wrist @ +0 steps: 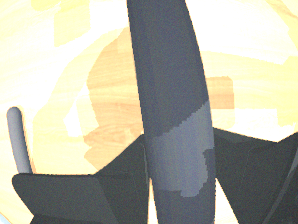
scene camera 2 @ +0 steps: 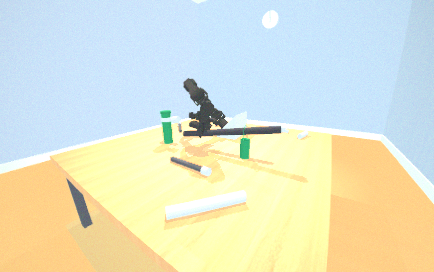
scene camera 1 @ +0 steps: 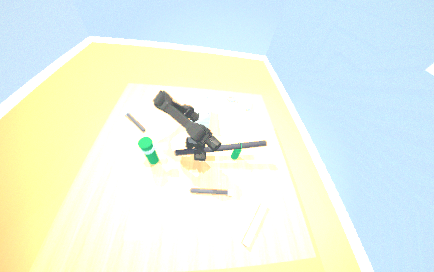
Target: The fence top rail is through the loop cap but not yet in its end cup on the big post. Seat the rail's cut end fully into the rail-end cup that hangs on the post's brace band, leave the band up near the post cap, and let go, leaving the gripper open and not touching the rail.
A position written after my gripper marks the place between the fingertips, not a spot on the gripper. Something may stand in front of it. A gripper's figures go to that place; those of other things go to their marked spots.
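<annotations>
Looking at my own gripper (wrist: 173, 136), I find it 10 cm from the lens. There is a top rail (wrist: 177, 122) here as well, and that one is 6 cm from the lens.
</annotations>
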